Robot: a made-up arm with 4 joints. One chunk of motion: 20 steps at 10 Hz.
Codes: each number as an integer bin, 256 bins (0 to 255) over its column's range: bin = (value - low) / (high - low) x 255, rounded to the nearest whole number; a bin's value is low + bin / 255 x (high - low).
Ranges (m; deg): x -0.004..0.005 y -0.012..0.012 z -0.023..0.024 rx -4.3..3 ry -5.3..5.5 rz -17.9..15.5
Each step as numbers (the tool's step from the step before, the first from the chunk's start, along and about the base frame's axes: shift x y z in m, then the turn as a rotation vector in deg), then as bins.
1 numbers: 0.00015 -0.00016 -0.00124 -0.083 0.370 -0.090
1 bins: 118 126 118 147 134 136
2 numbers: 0.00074 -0.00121 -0.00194 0.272 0.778 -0.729
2 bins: 134 115 114 160 144 131
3 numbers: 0.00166 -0.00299 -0.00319 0.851 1.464 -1.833
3 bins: 160 96 107 180 160 123
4 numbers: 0.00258 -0.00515 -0.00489 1.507 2.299 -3.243
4 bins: 186 73 98 203 179 112
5 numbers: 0.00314 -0.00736 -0.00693 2.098 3.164 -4.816
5 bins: 202 49 87 223 200 100
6 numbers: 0.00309 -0.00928 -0.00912 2.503 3.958 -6.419
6 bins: 201 29 75 238 219 88
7 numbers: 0.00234 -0.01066 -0.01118 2.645 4.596 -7.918
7 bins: 180 14 64 243 234 76
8 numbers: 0.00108 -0.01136 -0.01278 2.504 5.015 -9.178
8 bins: 144 7 55 238 244 67
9 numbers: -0.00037 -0.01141 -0.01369 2.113 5.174 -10.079
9 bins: 103 6 51 224 247 60
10 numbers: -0.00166 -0.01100 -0.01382 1.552 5.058 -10.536
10 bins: 66 11 50 204 245 56
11 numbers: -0.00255 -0.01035 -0.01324 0.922 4.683 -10.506
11 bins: 41 18 53 182 236 56
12 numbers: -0.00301 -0.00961 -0.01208 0.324 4.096 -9.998
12 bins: 28 25 59 162 222 60
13 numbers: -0.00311 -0.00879 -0.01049 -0.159 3.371 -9.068
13 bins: 25 34 68 145 205 67
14 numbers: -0.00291 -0.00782 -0.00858 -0.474 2.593 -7.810
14 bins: 31 44 78 134 186 77
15 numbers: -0.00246 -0.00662 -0.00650 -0.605 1.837 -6.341
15 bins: 44 57 90 129 169 88
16 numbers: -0.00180 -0.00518 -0.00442 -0.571 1.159 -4.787
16 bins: 62 72 101 130 153 100
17 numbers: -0.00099 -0.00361 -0.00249 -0.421 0.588 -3.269
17 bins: 85 89 111 135 139 112
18 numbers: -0.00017 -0.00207 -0.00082 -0.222 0.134 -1.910
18 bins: 109 106 120 142 128 122
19 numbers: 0.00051 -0.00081 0.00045 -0.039 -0.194 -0.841
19 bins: 128 119 127 149 121 130
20 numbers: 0.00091 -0.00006 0.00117 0.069 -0.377 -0.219
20 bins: 139 127 131 153 116 135
